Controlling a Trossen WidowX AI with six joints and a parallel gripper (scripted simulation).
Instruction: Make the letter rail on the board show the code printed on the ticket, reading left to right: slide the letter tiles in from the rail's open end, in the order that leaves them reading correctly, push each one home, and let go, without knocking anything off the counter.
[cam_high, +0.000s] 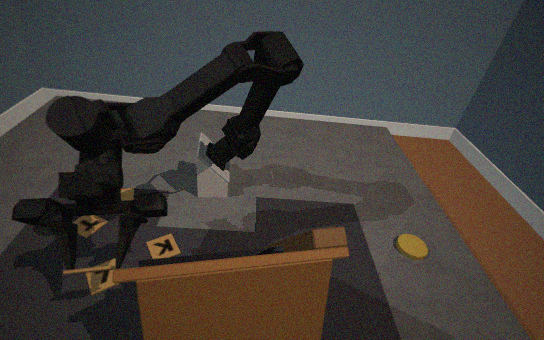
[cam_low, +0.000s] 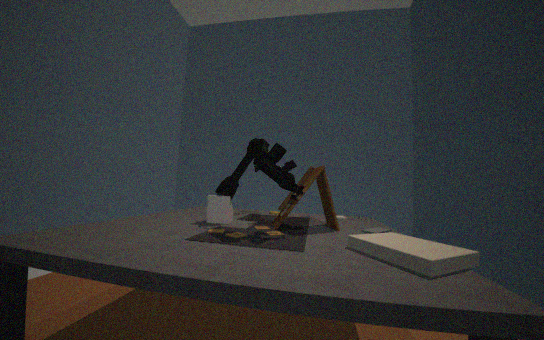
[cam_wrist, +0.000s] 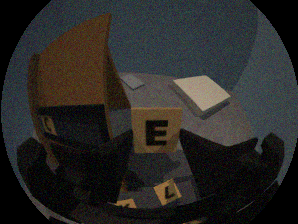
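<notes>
The ticket lies 8 cm behind my gripper tip, 15 cm to the left of it and 8 cm below it. From my gripper tip the other things lie so: dark mat (20 cm behind, 12 cm to the left, 16 cm below); tile (32 cm behind, 10 cm to the right, 16 cm below); long white slab (33 cm ahead, 22 cm to the right, 14 cm below).
</notes>
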